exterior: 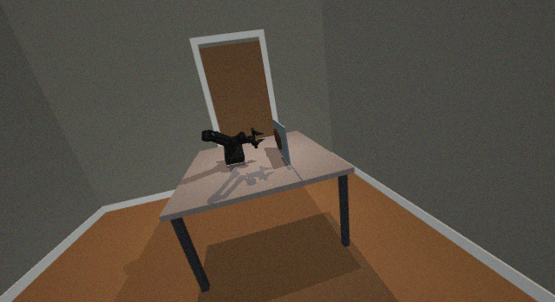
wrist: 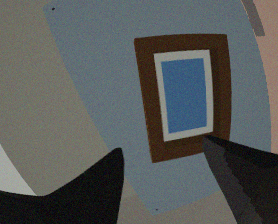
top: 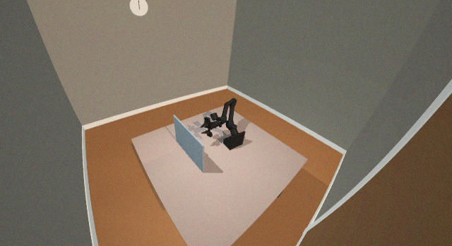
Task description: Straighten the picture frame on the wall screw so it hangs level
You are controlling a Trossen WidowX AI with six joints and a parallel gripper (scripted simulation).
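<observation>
Now: gripper tip 120 mm short of the picture frame, 20 mm to the right of it and 50 mm above it. The rest, counted from my gripper tip: wall panel 130 mm ahead, 20 mm to the left, 60 mm below.
</observation>
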